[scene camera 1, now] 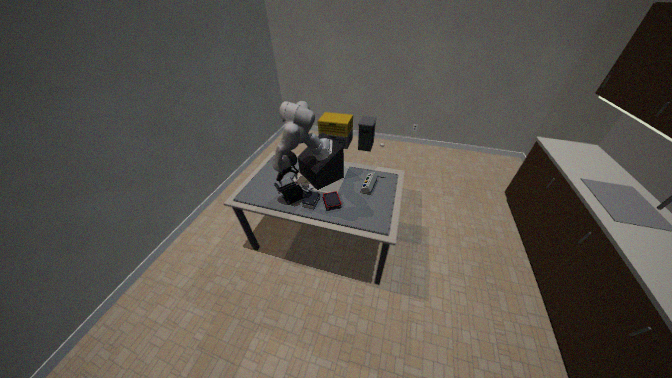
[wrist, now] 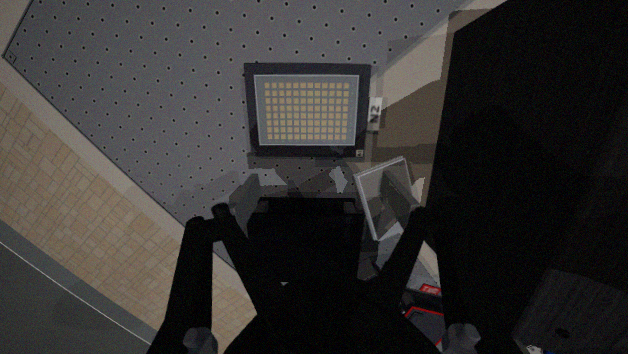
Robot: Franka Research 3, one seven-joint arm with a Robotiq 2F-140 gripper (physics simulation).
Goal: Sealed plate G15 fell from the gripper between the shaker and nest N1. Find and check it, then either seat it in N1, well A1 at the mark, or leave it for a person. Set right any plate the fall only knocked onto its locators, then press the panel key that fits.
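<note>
My gripper point(wrist: 320, 182) is open and empty, above the table. In the wrist view, a clear, pale-rimmed plate point(wrist: 372, 187) lies turned at an angle beside and partly behind my right finger; its label and seal cannot be read. Nest N2 point(wrist: 251, 110) holds a plate with yellow wells point(wrist: 307, 111), which looks square in its frame. A black block point(wrist: 305, 225) shows between and below my fingers; its label does not show, so I cannot tell whether it is N1. The key panel point(scene camera 1: 368, 183) stands at the right of the table. The A1 mark on N1 cannot be made out.
A red-edged tray point(scene camera 1: 332, 200) point(wrist: 425, 325) and a small dark device point(scene camera 1: 311, 199) stand near the table's front edge. A large black pedestal point(scene camera 1: 322, 167) point(wrist: 510, 150) rises close to the right side in the wrist view. A yellow crate point(scene camera 1: 335, 124) stands behind the table.
</note>
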